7 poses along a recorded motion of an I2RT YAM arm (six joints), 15 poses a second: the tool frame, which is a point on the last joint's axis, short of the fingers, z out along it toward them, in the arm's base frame.
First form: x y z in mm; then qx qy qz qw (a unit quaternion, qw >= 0).
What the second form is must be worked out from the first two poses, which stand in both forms.
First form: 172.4, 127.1, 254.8, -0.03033, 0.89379, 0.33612, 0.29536
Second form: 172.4, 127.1, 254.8, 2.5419, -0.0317, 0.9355, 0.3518
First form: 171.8, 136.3, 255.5, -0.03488, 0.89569, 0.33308, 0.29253
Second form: 171.8, 136.3, 255.5, 2.5478, -0.0365, 0.9367, 0.3483
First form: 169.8, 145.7, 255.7, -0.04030, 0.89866, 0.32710, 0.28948
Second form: 169.8, 145.7, 255.7, 2.5542, -0.0421, 0.9389, 0.3417
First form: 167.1, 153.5, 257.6, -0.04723, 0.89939, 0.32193, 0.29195
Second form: 167.1, 153.5, 257.6, 2.5491, -0.0494, 0.9404, 0.3366
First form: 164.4, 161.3, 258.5, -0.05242, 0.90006, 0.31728, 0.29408
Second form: 164.4, 161.3, 258.5, 2.5446, -0.0548, 0.9417, 0.3320
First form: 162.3, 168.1, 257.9, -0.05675, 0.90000, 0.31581, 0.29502
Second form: 162.3, 168.1, 257.9, 2.5426, -0.0594, 0.9419, 0.3305
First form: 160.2, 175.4, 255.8, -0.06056, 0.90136, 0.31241, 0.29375
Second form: 160.2, 175.4, 255.8, 2.5453, -0.0634, 0.9430, 0.3268
